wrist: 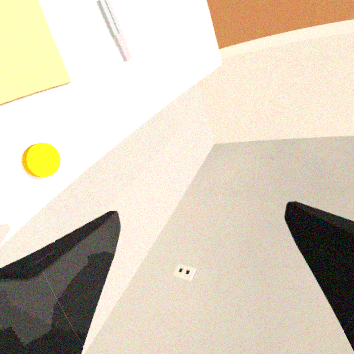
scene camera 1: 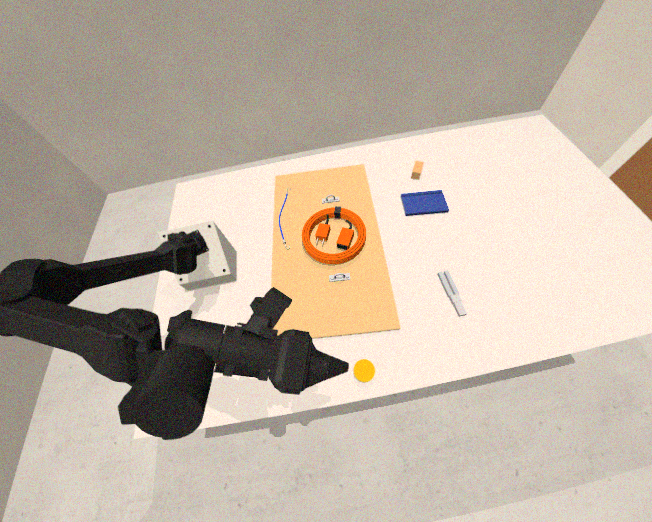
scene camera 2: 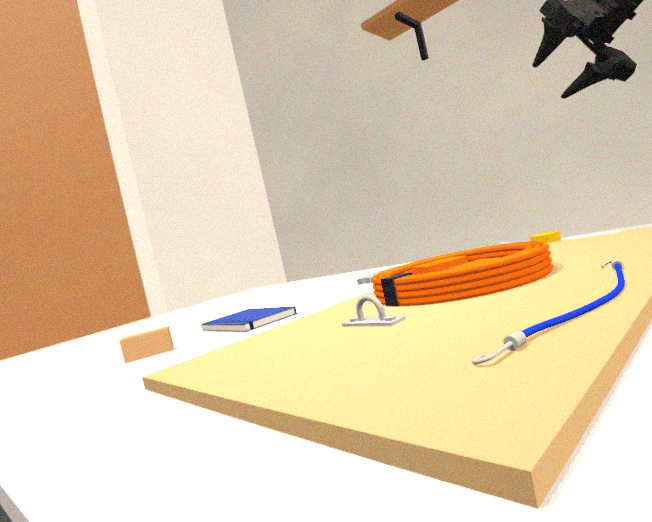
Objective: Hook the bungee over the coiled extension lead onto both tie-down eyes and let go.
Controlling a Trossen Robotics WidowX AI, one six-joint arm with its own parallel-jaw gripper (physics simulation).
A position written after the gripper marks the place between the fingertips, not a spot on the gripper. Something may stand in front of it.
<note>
The gripper (scene camera 1: 334, 364) is open, with nothing in its grasp. An orange coiled extension lead (scene camera 2: 477, 272) sits on a tan board (scene camera 2: 408, 395). A blue book (scene camera 1: 427, 202), a yellow disc (wrist: 42, 159) and a tan block (scene camera 2: 157, 341) rest on the table.
The orange coiled extension lead also shows in scene camera 1 (scene camera 1: 346, 235). The gripper also shows in the wrist view (wrist: 202, 214) and in scene camera 2 (scene camera 2: 548, 81). The tan board shows as well in the wrist view (wrist: 38, 65) and in scene camera 1 (scene camera 1: 365, 304). The wrist view misses the tan block: it is out of frame. The wrist view misses the orange coiled extension lead: it is out of frame.
</note>
